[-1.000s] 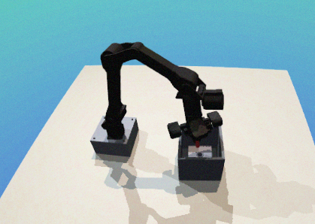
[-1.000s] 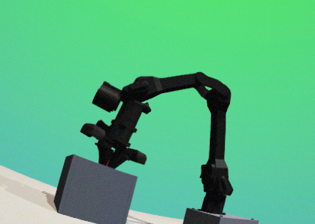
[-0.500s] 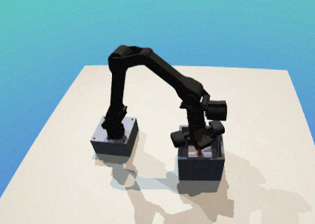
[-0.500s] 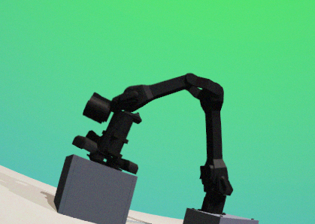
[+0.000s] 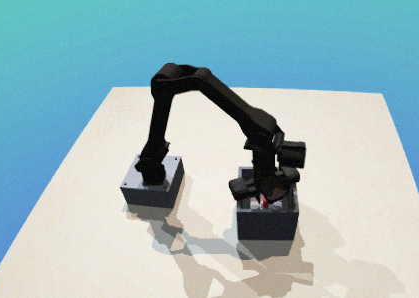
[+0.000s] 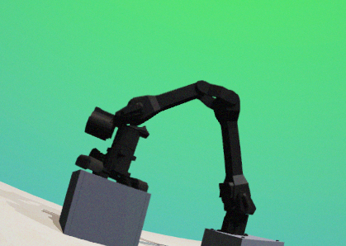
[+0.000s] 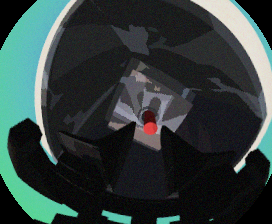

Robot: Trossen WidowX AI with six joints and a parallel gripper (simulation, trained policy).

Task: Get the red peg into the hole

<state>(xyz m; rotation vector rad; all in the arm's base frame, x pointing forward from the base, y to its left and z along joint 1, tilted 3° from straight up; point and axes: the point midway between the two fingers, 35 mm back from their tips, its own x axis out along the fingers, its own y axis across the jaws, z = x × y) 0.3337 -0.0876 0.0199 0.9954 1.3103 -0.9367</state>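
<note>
Right now the red peg is 10 mm to the right of my gripper tip and 20 mm below it. Also, from my gripper tip: light grey plate 10 mm to the right, 30 mm below.
</note>
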